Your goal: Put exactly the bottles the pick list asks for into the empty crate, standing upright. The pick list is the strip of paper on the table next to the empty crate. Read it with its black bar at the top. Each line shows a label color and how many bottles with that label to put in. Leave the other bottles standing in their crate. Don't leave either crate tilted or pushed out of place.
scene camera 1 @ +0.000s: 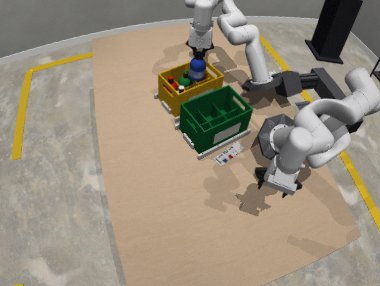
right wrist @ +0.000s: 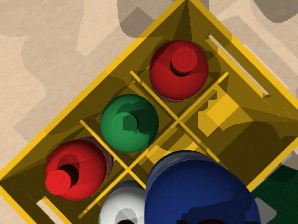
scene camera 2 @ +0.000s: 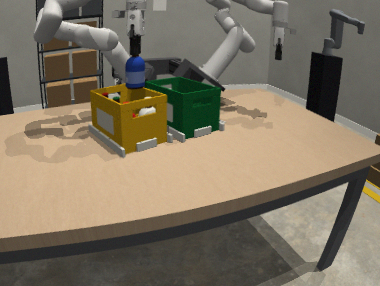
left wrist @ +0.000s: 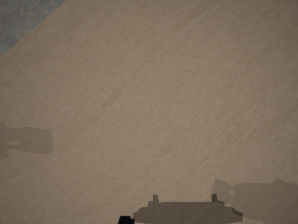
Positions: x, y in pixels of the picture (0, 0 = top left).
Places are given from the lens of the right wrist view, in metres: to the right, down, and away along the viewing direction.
yellow crate [right wrist: 231, 120]: 0.13, 0.01, 0.46
green bottle [right wrist: 129, 123]: -0.02, 0.01, 0.30
The marked spots on the green bottle and the yellow crate are 0.21 m apart.
